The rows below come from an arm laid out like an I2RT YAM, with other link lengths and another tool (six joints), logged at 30 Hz.
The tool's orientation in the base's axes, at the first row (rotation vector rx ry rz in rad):
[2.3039 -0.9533 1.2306]
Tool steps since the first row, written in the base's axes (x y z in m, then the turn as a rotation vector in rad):
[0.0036 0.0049 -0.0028 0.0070 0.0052 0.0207]
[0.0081 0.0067 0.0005 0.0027 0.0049 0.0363]
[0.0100 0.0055 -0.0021 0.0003 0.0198 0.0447]
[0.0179 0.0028 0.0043 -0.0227 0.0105 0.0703]
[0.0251 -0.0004 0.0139 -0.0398 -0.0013 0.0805]
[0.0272 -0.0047 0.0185 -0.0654 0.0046 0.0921]
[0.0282 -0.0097 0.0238 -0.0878 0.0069 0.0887]
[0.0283 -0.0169 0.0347 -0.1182 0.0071 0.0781]
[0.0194 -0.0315 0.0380 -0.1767 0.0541 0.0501]
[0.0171 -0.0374 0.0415 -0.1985 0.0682 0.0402]
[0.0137 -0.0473 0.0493 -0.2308 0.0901 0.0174]
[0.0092 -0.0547 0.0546 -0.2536 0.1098 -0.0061]
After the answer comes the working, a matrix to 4 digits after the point.
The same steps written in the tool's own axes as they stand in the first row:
[-0.0028 -0.0060 0.0008 0.0179 -0.0086 -0.0104]
[0.0010 -0.0105 0.0006 0.0293 -0.0054 -0.0215]
[0.0000 -0.0110 0.0038 0.0295 -0.0143 -0.0363]
[0.0095 -0.0146 0.0065 0.0454 0.0085 -0.0586]
[0.0216 -0.0175 0.0073 0.0517 0.0290 -0.0675]
[0.0279 -0.0159 0.0085 0.0490 0.0428 -0.0924]
[0.0347 -0.0131 0.0090 0.0365 0.0570 -0.1051]
[0.0466 -0.0081 0.0073 0.0156 0.0784 -0.1172]
[0.0516 0.0086 0.0088 -0.0492 0.0864 -0.1636]
[0.0559 0.0144 0.0089 -0.0715 0.0919 -0.1792]
[0.0650 0.0238 0.0084 -0.1118 0.0992 -0.1984]
[0.0705 0.0322 0.0071 -0.1480 0.1014 -0.2103]

The tool's axes in the first row as the columns of a matrix, in the base's axes (rounded; the answer above uses it unrounded):
[0.3934 -0.7062 0.5887]
[-0.3935 -0.7080 -0.5864]
[0.8309 -0.0009 -0.5564]

